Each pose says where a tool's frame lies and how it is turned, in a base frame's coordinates. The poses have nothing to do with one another.
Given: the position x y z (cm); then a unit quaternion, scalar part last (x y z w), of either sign.
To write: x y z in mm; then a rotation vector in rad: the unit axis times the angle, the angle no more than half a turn. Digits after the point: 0 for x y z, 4 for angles.
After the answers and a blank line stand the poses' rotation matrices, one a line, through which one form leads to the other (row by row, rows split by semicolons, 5 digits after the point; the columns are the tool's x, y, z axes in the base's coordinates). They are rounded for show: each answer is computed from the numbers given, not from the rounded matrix.
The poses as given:
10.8 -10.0 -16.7 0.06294 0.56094 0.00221 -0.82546
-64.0 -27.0 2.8 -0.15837 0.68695 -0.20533 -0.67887
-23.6 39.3 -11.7 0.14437 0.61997 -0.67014 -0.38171
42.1 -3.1 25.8 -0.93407 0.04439 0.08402 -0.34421
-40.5 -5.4 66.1 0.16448 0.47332 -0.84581 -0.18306
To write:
108 -100 -167 -0.1338 -1.1921 -0.0047
-640 -270 28 0.3557 -1.5429 0.4612
-236 393 -117 -0.3684 -1.5819 1.7099
421 -31 258 2.4263 -0.1153 -0.2182
-405 -54 661 -0.4640 -1.3353 2.3861

0.37069 0.07426 -0.92578; 0.06696 0.99207 0.10639; 0.92634 -0.10143 0.36277
-0.02812 -0.49637 -0.86766; 0.06120 0.86552 -0.49713; 0.99773 -0.06708 0.00604
-0.66691 -0.33259 -0.66680; 0.69061 0.06014 -0.72072; 0.27980 -0.94115 0.18959
0.98194 -0.02509 -0.18752; -0.14077 -0.75910 -0.63558; -0.12640 0.65049 -0.74892
-0.87887 -0.15397 -0.45153; 0.46538 -0.48491 -0.74046; -0.10495 -0.86090 0.49782

